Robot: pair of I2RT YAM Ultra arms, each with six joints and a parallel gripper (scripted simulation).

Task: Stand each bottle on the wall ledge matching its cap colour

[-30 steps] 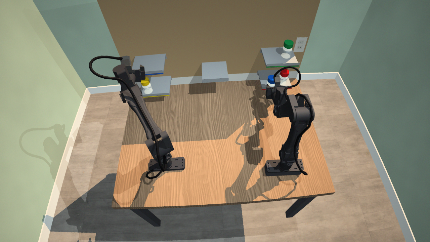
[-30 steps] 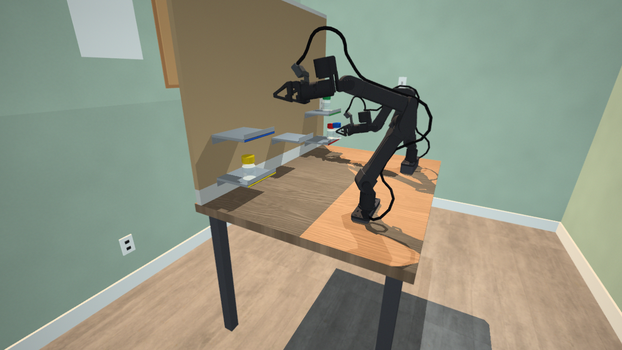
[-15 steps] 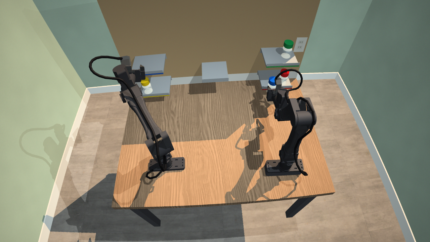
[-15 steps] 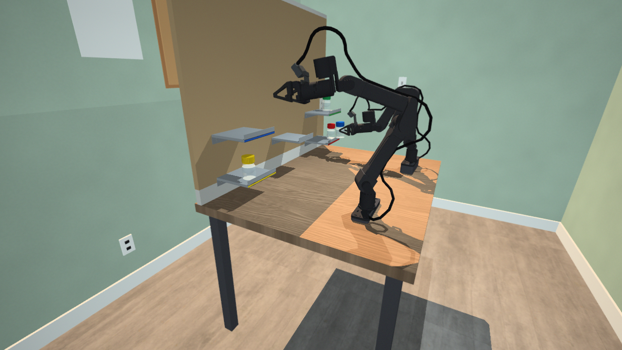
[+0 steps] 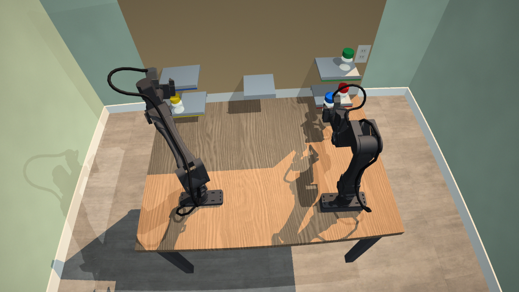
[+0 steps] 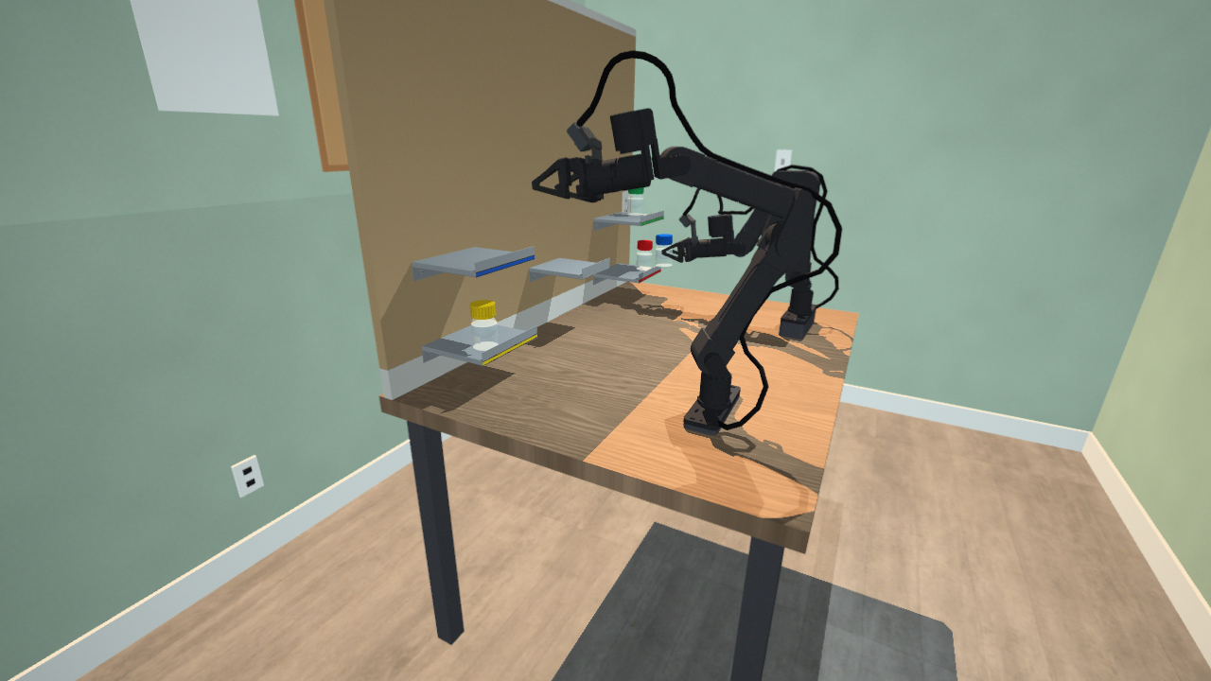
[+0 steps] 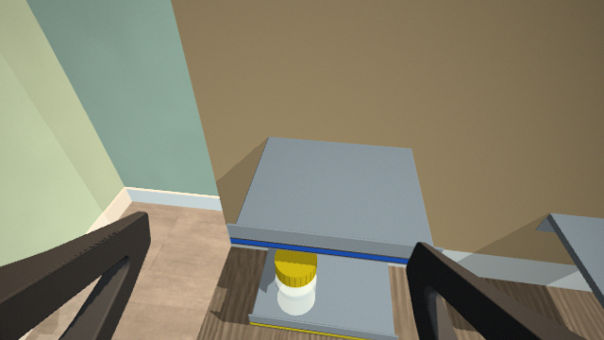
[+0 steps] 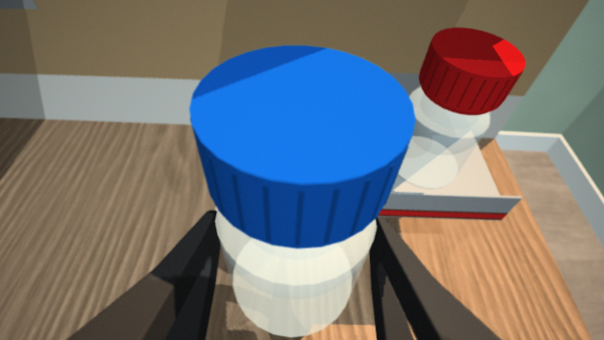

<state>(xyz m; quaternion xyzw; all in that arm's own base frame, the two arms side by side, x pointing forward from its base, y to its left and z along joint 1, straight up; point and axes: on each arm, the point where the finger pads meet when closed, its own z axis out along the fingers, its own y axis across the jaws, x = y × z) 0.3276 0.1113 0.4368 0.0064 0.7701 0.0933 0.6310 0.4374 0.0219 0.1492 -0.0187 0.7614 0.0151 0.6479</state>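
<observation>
Now: right hand 1 cm short of the blue-capped bottle and 1 cm above it. From my right hand the other things lie so: wall socket (28 cm ahead, 19 cm to the right, 11 cm above); red-capped bottle (14 cm ahead, 9 cm to the right, 5 cm below); green-capped bottle (18 cm ahead, 14 cm above, 8 cm to the right).
</observation>
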